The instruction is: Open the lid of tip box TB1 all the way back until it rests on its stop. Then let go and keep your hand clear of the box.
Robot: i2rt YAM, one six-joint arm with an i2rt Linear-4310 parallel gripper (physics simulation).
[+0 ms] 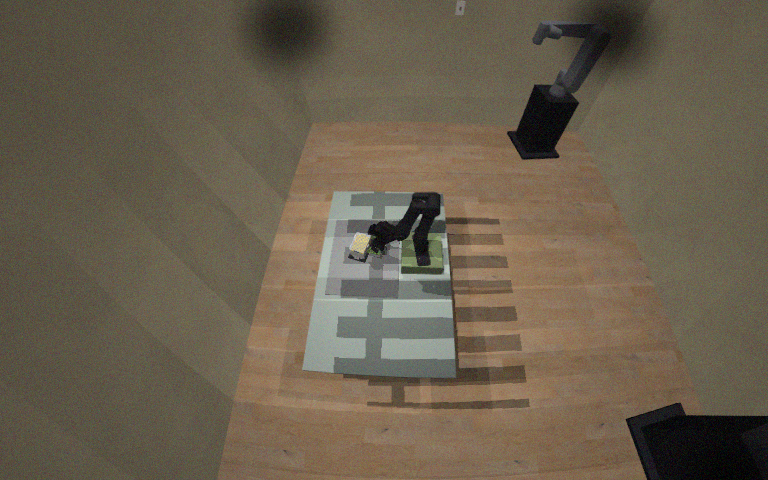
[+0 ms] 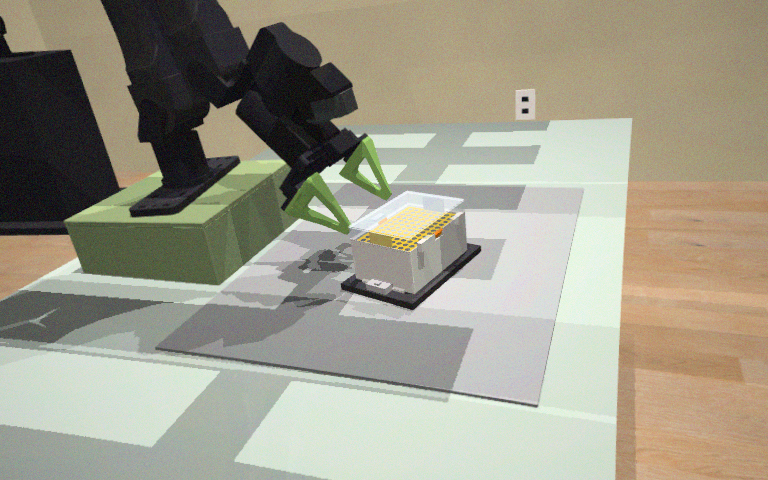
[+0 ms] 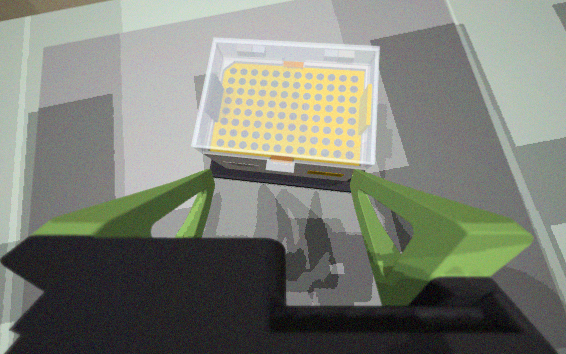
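Where they show: gripper, fingertip midpoint: [image 1: 369,245] [image 2: 370,213] [image 3: 282,177]; arm's base, link origin: [image 1: 421,249] [image 2: 191,186].
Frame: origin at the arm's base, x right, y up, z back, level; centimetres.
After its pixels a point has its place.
Tip box TB1 [image 1: 356,254] @(z -35.7, x 3.5, y -1.8 cm) [image 2: 385,266] @(z -31.4, x 15.0, y -4.9 cm) has a pale grey body on a black base [image 2: 416,301] @(z -35.2, x 17.8, y -7.8 cm) [image 3: 280,180] @(z -29.0, x 7.0, y -7.6 cm). Its clear lid [image 2: 433,199] @(z -35.9, x 5.4, y -0.7 cm) [image 3: 310,49] @(z -36.2, x 11.9, y -0.7 cm) lies down over the yellow, holed tip rack [image 3: 290,110] @(z -32.2, x 9.1, y -0.7 cm), which shows through it. A white tab [image 3: 280,165] @(z -29.1, x 7.4, y -2.0 cm) is at the middle of the side facing me. My gripper [image 1: 378,246] @(z -28.2, x 7.3, y -1.6 cm) [image 2: 368,214] @(z -28.2, x 7.3, y -1.6 cm) [image 3: 282,177] @(z -28.2, x 7.3, y -1.6 cm) is open, with nothing between its green fingers. Its tips are spread along the tab side, near the two corners of the lid. Whether they touch the lid I cannot tell.
The box stands on a thin grey mat [image 1: 335,285] @(z -49.0, x -12.3, y -8.4 cm) [image 2: 504,356] @(z -44.9, x 26.2, y -8.4 cm) on the pale green table [image 1: 385,348] @(z -25.0, x -48.7, y -8.8 cm) [image 2: 583,447] @(z -50.9, x 36.4, y -8.8 cm). My arm's base is on a green block [image 1: 421,270] @(z -1.2, x -10.6, y -4.1 cm) [image 2: 141,249] @(z 1.9, x 11.4, y -4.3 cm) beside the mat. A second arm stands on a black pedestal [image 1: 543,121] farther off.
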